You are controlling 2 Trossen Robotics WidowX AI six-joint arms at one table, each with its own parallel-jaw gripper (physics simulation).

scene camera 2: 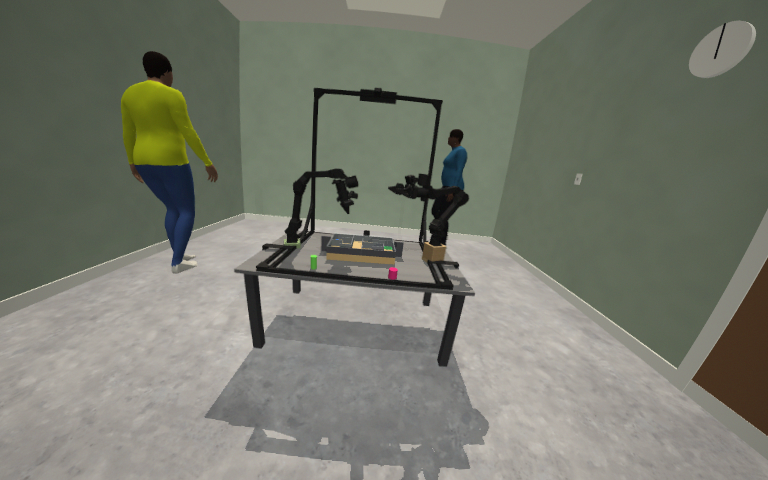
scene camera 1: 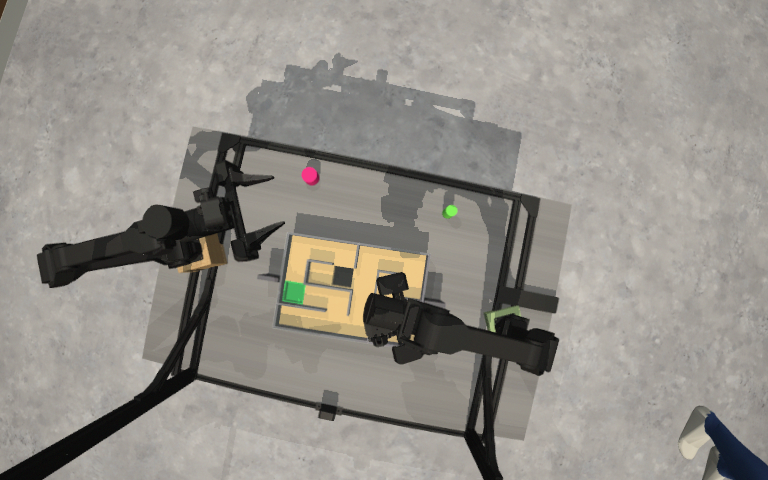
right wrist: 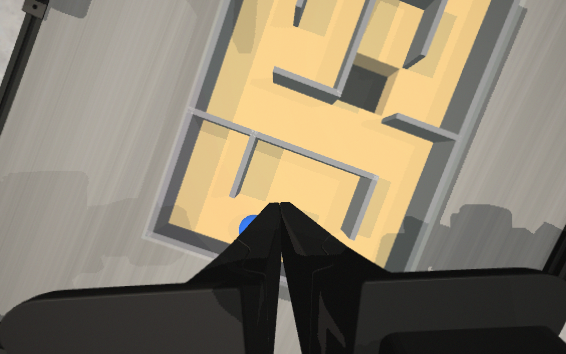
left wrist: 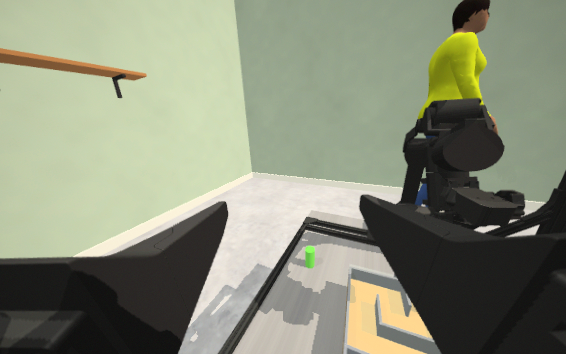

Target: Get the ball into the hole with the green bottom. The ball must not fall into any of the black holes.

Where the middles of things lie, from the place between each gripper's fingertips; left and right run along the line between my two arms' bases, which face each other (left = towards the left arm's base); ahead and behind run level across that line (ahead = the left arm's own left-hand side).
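The tan maze board point(scene camera 1: 324, 283) is 390 mm below my left hand, 150 mm to the right of it and 170 mm behind it.
My right hand is 20 cm above the board, 10 cm to the right of it and 2 cm short of it. Going by its middle, the tan maze board is nearer to my right hand than to my left hand.
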